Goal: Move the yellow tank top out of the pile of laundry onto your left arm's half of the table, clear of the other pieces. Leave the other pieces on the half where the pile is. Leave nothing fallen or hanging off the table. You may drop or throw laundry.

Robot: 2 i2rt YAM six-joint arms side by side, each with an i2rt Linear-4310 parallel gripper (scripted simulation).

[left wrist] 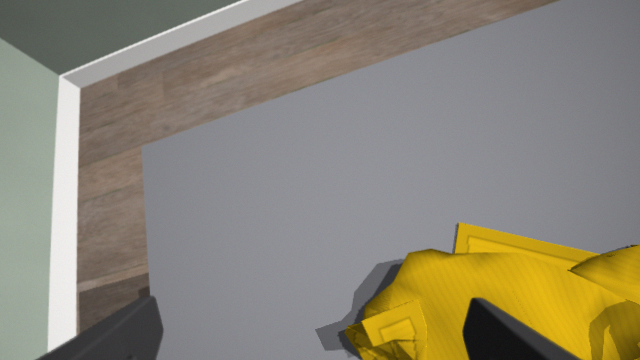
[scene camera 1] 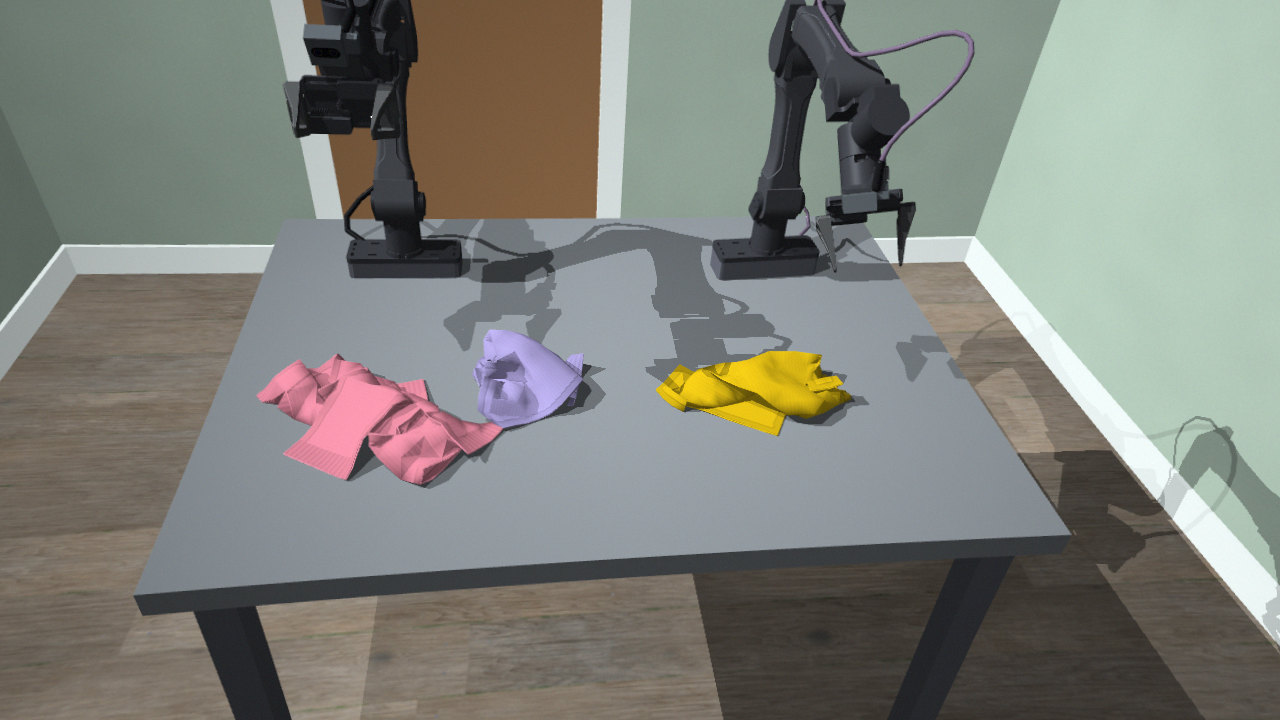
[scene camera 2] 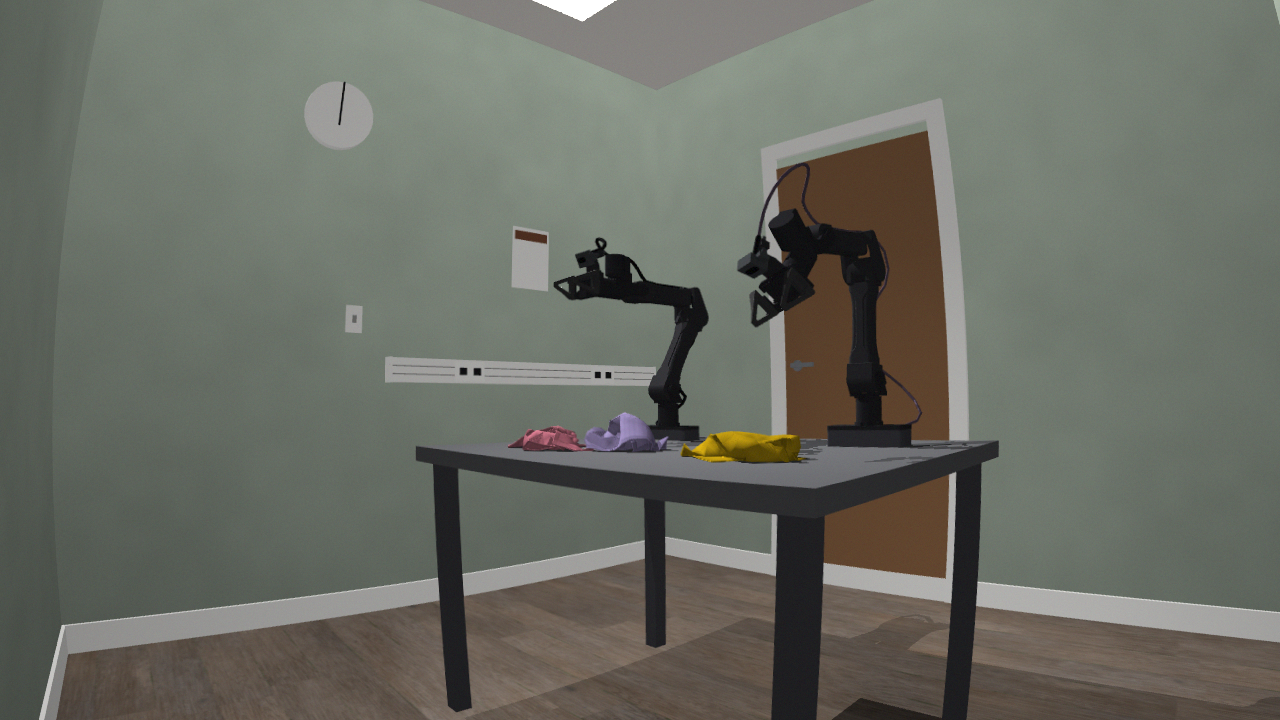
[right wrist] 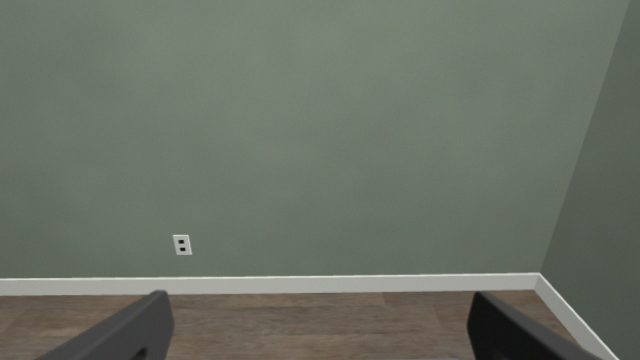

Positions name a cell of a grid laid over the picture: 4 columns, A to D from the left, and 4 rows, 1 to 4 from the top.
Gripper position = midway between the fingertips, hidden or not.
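Note:
My left gripper (scene camera 1: C2), my right gripper (scene camera 1: B1), pink garment (scene camera 1: B3), lavender garment (scene camera 1: B3). Pink garment again (scene camera 2: B3), lavender garment (scene camera 2: B3), my left gripper (scene camera 2: C2). Left gripper also visible (left wrist: B4).

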